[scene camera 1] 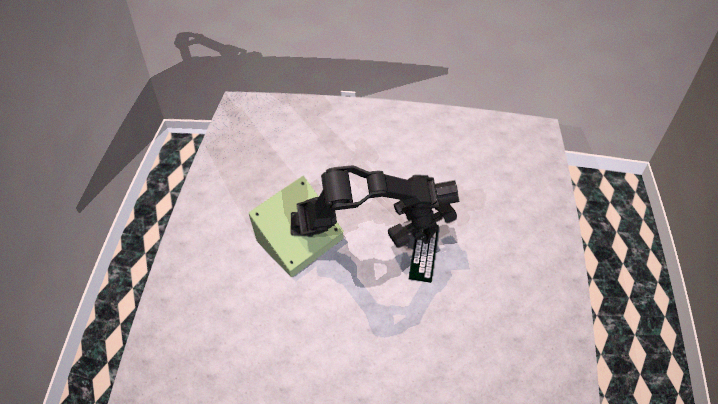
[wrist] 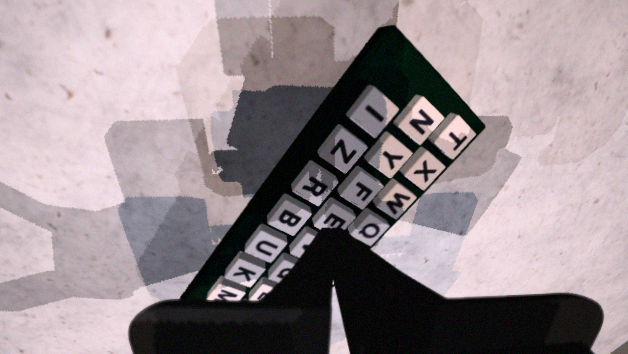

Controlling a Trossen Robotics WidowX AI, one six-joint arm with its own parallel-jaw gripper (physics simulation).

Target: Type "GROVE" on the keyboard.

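Places are measured from the arm's base along level axes (x ahead, y left, z up), in metres.
Pixels of known places: gripper, fingertip midpoint: (scene camera 1: 425,242) (wrist: 330,237); arm's base at its link origin: (scene camera 1: 302,224).
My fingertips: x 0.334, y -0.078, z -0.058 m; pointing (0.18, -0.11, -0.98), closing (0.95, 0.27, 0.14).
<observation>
For each thing: its top centre in the pictures, then the offset to it from my fingertips. Level surfaces: height alone.
- E key at its top centre: (wrist: 335,221) 0.002 m ahead, 0.005 m left, 0.006 m down
- R key at its top centre: (wrist: 315,186) 0.012 m back, 0.020 m left, 0.006 m down
- V key at its top centre: (wrist: 310,249) 0.004 m back, 0.012 m right, 0.006 m down
- G key at its top centre: (wrist: 288,274) 0.011 m back, 0.029 m right, 0.006 m down
- pale table at its surface level: 0.023 m down
- Q key at its top centre: (wrist: 370,230) 0.021 m ahead, 0.003 m left, 0.006 m down
- B key at its top centre: (wrist: 289,218) 0.018 m back, 0.002 m left, 0.006 m down
A dark green keyboard (scene camera 1: 419,277) (wrist: 400,55) with white lettered keys lies flat on the table and slants across the wrist view. My gripper (scene camera 1: 427,237) (wrist: 330,237) is shut and empty, pointing down over the keyboard. In the wrist view its tips overlap the lower edge of the E key (wrist: 331,215); whether they touch it I cannot tell. The R key (wrist: 315,184) is up and left of the tips. The V key (wrist: 304,242) and G key (wrist: 284,270) are partly covered by the left finger. The O key cannot be made out.
The arm stands on a light green sloped base block (scene camera 1: 273,221), left of the keyboard on the pale table (scene camera 1: 351,361). The Q key (wrist: 369,230) is just right of the tips, and the B key (wrist: 289,216) is to the left. Arm shadows fall around the keyboard.
</observation>
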